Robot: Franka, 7 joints.
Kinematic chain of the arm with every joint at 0, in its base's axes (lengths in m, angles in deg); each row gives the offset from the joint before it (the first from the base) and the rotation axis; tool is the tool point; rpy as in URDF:
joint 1: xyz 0 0 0.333 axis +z
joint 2: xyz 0 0 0 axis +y
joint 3: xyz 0 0 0.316 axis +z
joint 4: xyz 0.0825 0 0 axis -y
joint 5: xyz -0.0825 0 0.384 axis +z
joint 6: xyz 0 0 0 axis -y
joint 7: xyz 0.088 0 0 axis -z
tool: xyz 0 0 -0.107 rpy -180 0 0
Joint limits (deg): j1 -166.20..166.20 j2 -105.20..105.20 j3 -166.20..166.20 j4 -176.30..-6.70 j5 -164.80..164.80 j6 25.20..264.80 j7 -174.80..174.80
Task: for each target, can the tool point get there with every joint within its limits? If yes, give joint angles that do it. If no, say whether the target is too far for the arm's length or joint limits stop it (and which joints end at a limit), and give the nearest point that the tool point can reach.
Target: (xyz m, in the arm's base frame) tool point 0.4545 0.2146 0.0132
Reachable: yes | joints 8.77 67.09 15.88 -82.44 2.31 64.40 31.87
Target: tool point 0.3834 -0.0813 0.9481
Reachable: yes | joints 25.79 31.21 -133.75 -39.22 -67.51 237.18 -115.96
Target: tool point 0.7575 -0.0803 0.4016
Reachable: yes | joints 19.31 79.50 -83.45 -62.92 -8.49 227.70 42.43
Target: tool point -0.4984 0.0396 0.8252
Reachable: yes | joints -112.59 -31.17 -50.77 -99.68 1.12 153.66 34.05
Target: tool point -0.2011 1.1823 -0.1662
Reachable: no: too far | nearest point -0.1328 0.7808 0.0033 | short by 0.441 m
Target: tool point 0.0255 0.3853 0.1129
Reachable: yes | joints 83.81 20.39 6.71 -147.49 -103.11 125.49 103.06
